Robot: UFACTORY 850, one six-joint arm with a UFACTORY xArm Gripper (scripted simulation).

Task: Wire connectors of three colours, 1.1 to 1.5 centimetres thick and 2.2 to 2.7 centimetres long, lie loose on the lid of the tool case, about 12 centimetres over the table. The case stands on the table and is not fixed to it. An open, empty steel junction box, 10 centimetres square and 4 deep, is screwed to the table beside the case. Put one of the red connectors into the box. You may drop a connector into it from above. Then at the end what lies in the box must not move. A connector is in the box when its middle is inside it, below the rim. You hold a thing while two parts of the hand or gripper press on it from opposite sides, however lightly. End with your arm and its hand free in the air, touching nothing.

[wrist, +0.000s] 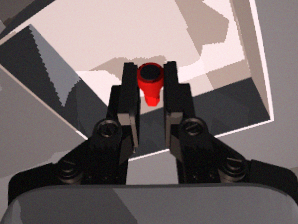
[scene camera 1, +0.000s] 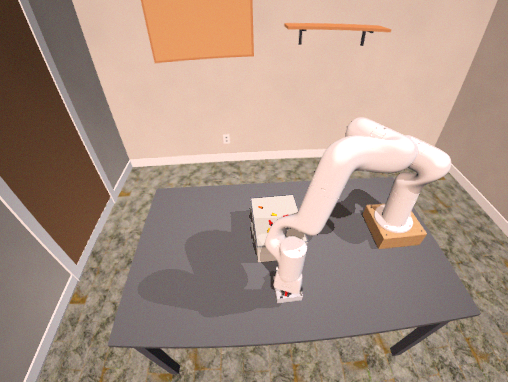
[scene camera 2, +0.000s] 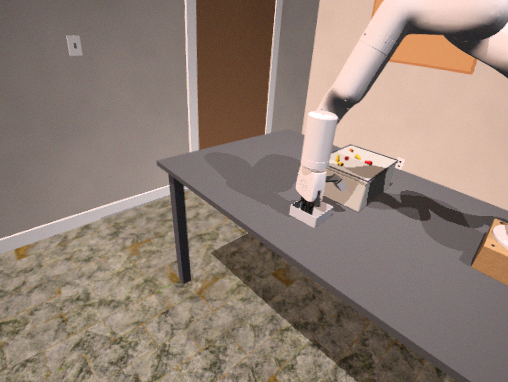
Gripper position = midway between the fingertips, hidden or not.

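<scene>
My gripper (wrist: 151, 80). Tool case (scene camera 1: 281, 205); out of frame in the wrist view.
</scene>
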